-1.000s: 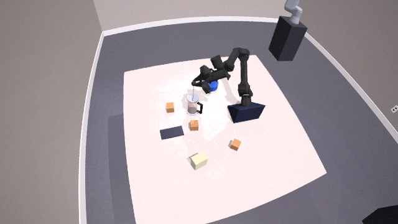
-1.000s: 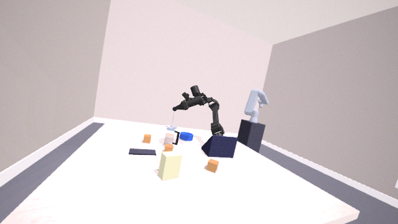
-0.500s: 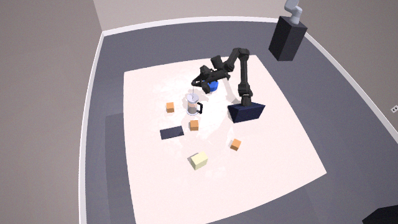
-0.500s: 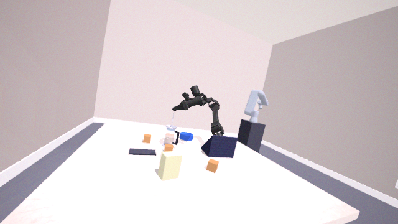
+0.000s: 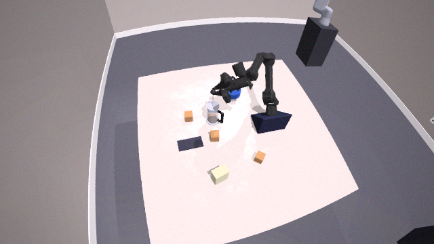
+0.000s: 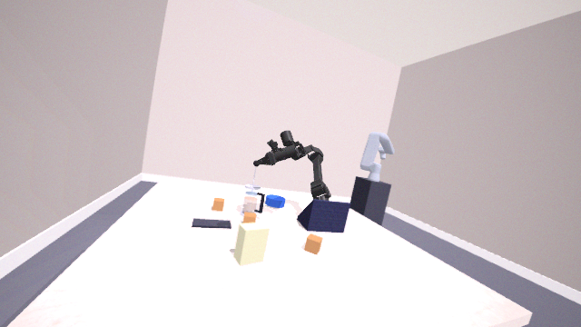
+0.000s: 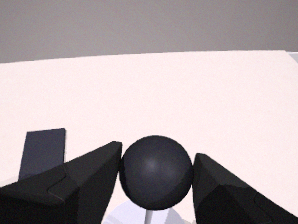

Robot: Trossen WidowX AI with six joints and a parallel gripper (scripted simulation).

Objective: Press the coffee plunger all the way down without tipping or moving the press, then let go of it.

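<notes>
The glass coffee press lies 2 cm behind my gripper tip, 1 cm to the left of it and 13 cm below it. Round my gripper tip: pale yellow block 3 cm ahead, 39 cm to the left, 21 cm below.
</notes>
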